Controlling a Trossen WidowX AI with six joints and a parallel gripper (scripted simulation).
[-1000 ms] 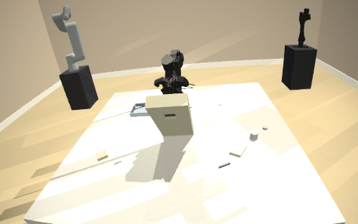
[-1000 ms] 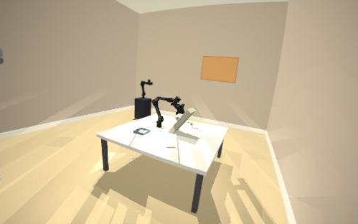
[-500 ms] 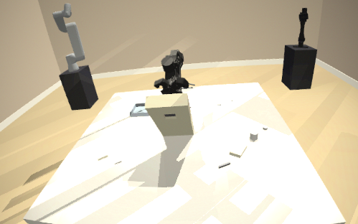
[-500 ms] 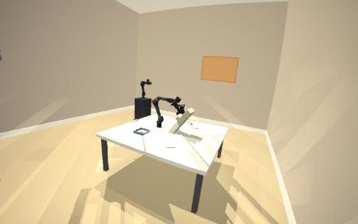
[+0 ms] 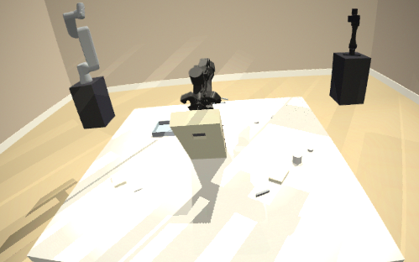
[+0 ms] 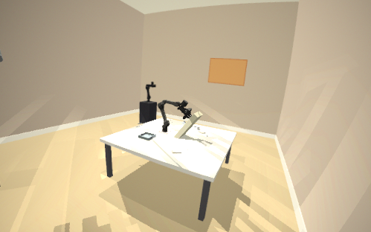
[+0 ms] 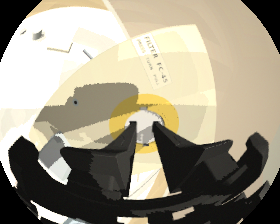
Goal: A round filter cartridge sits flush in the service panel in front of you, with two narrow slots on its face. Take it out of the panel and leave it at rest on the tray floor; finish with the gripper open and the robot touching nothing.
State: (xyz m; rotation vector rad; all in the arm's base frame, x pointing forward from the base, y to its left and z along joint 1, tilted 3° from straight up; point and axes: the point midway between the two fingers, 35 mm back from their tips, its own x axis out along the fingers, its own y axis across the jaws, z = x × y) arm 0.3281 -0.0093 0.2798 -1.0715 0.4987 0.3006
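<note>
The round filter cartridge is 10 mm ahead of my gripper tip and 10 mm below it. From my gripper tip the other things lie so: beige service panel: 40 mm behind, 80 mm below; blue-grey tray: 440 mm behind, 280 mm to the right, 240 mm below.
</note>
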